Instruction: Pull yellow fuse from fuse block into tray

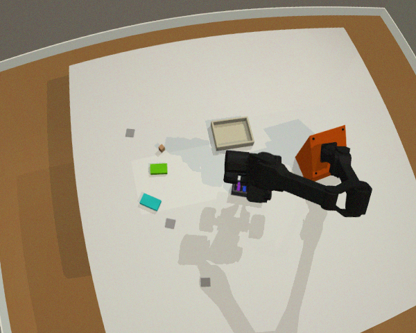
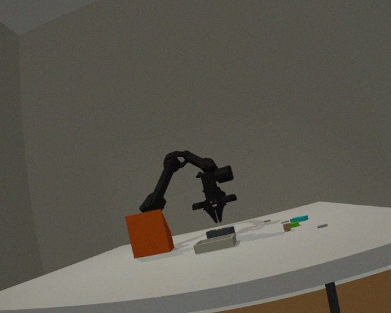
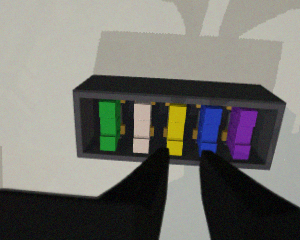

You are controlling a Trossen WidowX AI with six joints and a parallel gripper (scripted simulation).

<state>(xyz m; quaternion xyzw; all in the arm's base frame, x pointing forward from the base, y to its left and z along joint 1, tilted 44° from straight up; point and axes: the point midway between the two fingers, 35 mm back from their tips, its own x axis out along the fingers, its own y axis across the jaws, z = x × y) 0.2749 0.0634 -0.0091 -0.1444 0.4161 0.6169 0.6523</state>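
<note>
Now: gripper tip 4 cm above the yellow fuse. Round my gripper tip: white fuse (4 cm below, 2 cm behind, 1 cm to the left); blue fuse (4 cm below, 2 cm ahead, 1 cm to the right); purple fuse (4 cm below, 3 cm ahead, 1 cm to the right).
</note>
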